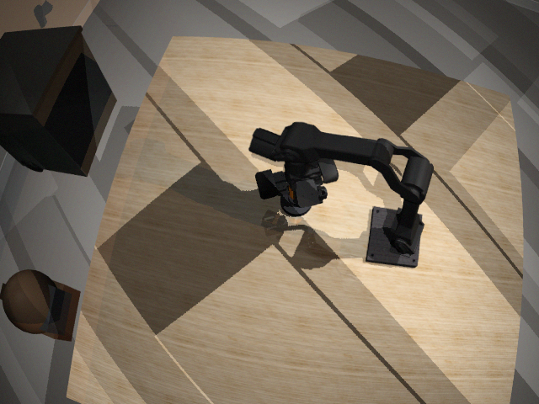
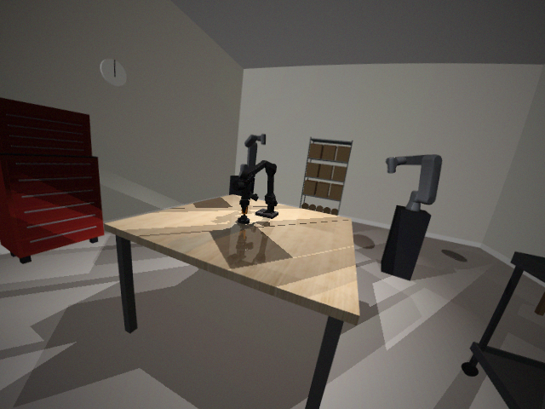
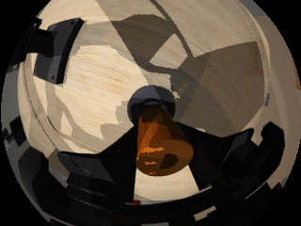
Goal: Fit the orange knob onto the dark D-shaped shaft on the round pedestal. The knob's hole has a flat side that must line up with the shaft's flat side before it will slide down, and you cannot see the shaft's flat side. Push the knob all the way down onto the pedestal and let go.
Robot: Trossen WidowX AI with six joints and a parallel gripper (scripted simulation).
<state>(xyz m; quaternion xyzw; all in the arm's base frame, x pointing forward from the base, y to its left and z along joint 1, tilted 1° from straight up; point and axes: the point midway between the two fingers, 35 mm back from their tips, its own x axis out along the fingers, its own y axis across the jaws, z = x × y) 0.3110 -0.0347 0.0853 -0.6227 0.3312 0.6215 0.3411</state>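
Now: the orange knob 20 mm above my gripper tip. The rest, counted from my gripper tip: dark round pedestal 40 mm below.
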